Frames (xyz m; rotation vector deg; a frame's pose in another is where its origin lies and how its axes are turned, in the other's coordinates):
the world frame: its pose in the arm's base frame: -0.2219 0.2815 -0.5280 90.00 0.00 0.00
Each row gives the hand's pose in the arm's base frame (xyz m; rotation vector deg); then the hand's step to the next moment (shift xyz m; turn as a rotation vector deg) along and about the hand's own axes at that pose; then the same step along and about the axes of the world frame.
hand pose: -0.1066 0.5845 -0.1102 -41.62 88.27 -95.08
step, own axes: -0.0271 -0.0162 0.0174 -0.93 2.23 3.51
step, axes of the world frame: 0.0271 0.0203 -0.0124 3.70 -1.72 1.22
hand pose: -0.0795 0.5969 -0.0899 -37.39 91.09 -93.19
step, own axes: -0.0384 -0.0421 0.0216 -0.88 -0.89 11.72
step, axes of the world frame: 0.0327 0.0491 -0.0152 9.69 2.13 6.37
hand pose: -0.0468 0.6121 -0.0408 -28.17 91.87 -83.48
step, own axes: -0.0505 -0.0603 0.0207 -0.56 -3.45 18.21
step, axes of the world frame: 0.0273 0.0754 -0.0133 14.08 4.97 11.00
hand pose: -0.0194 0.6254 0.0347 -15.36 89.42 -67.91
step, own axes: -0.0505 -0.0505 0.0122 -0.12 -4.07 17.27
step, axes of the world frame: 0.0087 0.0718 -0.0049 12.88 5.08 11.09
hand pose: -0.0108 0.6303 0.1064 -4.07 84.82 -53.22
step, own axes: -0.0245 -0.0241 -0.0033 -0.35 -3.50 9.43
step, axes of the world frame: -0.0102 0.0330 0.0006 6.47 3.73 6.75
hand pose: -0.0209 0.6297 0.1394 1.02 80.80 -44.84
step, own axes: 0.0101 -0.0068 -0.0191 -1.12 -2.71 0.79
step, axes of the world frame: -0.0204 -0.0098 0.0013 -0.61 2.31 1.87
